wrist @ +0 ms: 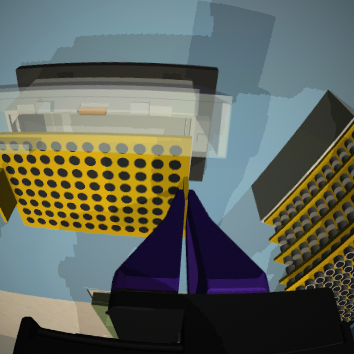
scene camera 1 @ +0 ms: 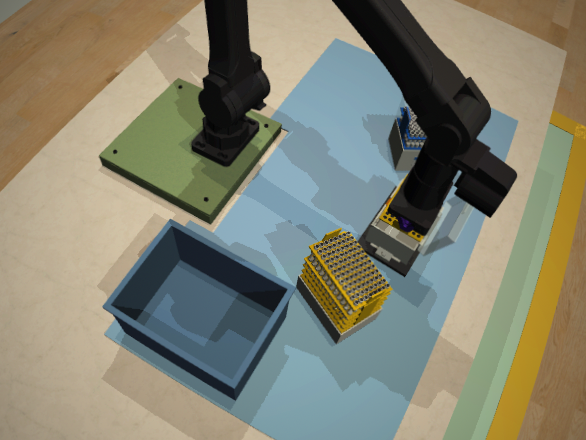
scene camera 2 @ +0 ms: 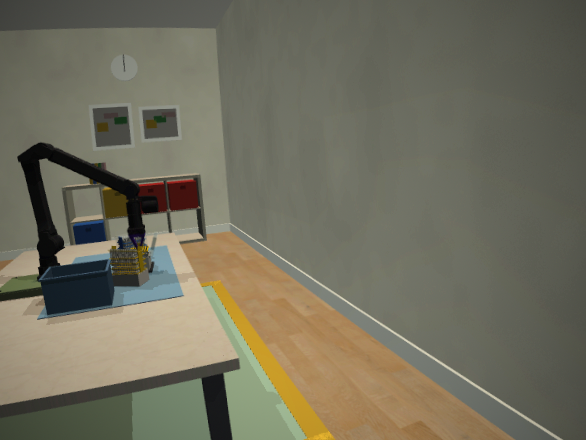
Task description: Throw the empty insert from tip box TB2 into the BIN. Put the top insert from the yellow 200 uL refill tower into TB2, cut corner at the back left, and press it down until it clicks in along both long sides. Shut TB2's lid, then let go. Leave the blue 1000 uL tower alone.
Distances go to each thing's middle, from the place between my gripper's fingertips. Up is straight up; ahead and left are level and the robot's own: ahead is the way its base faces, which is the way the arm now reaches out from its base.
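Dark blue bin (scene camera 1: 212,313): 210 mm behind my hand, 270 mm to the right of it, 40 mm below it. Clear lid (scene camera 1: 451,219): 60 mm ahead of my hand, 50 mm to the left of it and 10 mm above it. The empty yellow insert (wrist: 118,193) is 60 mm to the left of my hand.
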